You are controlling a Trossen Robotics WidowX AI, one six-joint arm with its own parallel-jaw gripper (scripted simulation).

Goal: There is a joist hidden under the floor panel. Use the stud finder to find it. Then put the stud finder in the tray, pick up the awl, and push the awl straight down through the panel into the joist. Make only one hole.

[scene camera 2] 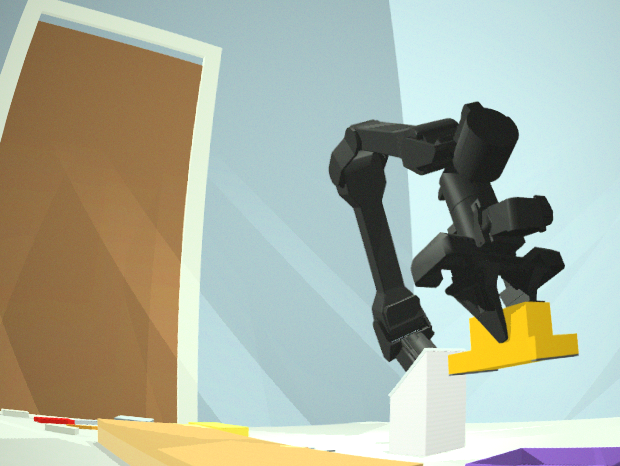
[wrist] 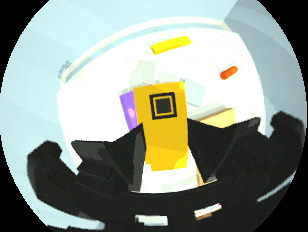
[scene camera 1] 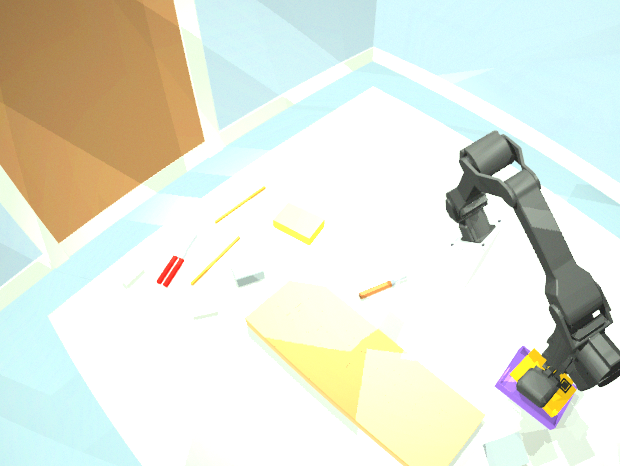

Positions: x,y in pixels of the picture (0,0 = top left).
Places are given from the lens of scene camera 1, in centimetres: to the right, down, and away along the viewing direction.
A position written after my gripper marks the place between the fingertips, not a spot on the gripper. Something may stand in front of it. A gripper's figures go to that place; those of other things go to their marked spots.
my gripper (scene camera 1: pixel 549 383): 45, 28, 66
yellow stud finder (scene camera 1: pixel 561 397): 45, 29, 62
yellow block (scene camera 1: pixel 301 224): -2, -2, 105
grey block (scene camera 1: pixel 246 266): -15, 8, 97
purple tray (scene camera 1: pixel 506 384): 43, 33, 81
The marked spots on the purple tray and the yellow stud finder are 20 cm apart.
